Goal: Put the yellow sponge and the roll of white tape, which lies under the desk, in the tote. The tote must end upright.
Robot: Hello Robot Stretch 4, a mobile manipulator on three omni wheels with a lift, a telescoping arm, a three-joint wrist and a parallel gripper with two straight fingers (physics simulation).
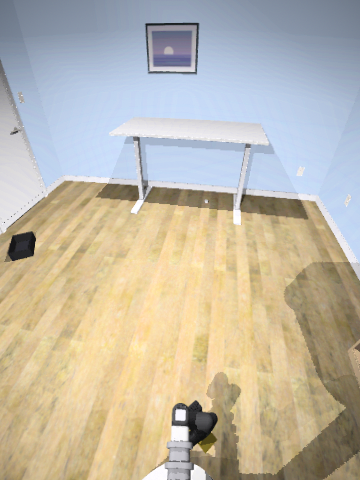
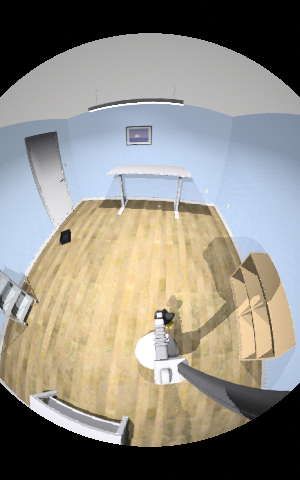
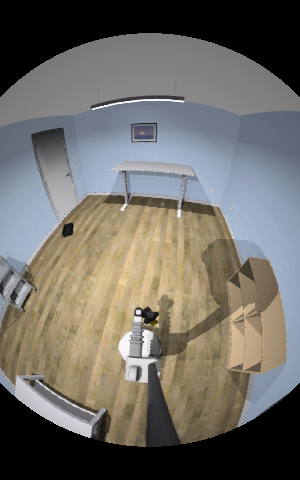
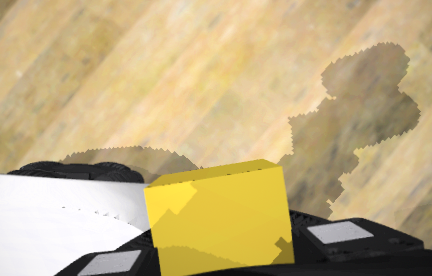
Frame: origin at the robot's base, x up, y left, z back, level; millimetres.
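Where they show: gripper, fingertip midpoint: [image 4: 223, 233].
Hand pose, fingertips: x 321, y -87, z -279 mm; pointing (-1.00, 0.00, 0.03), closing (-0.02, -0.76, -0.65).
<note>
After its pixels a point has its place.
The yellow sponge [image 4: 222, 220] {x 366, y -74, z -296 mm} [image 1: 207, 443] {x 366, y -110, z -243 mm} is held between the two black fingers of my gripper [image 4: 223, 233] {x 321, y -87, z -279 mm}, above the floor beside my white base. The gripper is shut on it. The black tote [image 1: 22, 246] {x -24, y 1697, z -1797 mm} [image 2: 65, 237] {x -30, y 1677, z -1777 mm} [image 3: 68, 230] {x -32, y 1664, z -1776 mm} stands upright on the floor at the left, near the door. The roll of white tape [image 1: 206, 201] {x -8, y -280, z -2752 mm} [image 2: 159, 206] {x -22, y -294, z -2749 mm} [image 3: 162, 204] {x -24, y -287, z -2745 mm} shows as a tiny white spot on the floor under the white desk [image 1: 190, 129] {x 923, y -36, z -2597 mm} [image 2: 150, 171] {x 923, y -50, z -2392 mm} [image 3: 152, 168] {x 922, y -40, z -2415 mm}, between its two legs, in the desk's shadow.
A wooden shelf unit [image 2: 285, 320] {x 582, y -1251, z 122 mm} [image 3: 275, 345] {x 583, y -1184, z 214 mm} stands at the right wall. A grey step stool or small rack [image 2: 17, 306] {x 104, y 2011, z -190 mm} [image 3: 12, 290] {x 370, y 1751, z -173 mm} stands at the left. A white piece of furniture [image 2: 75, 422] [image 3: 55, 412] is at the lower left. The door [image 1: 17, 155] {x 632, y 1992, z -2665 mm} is beyond the tote.
</note>
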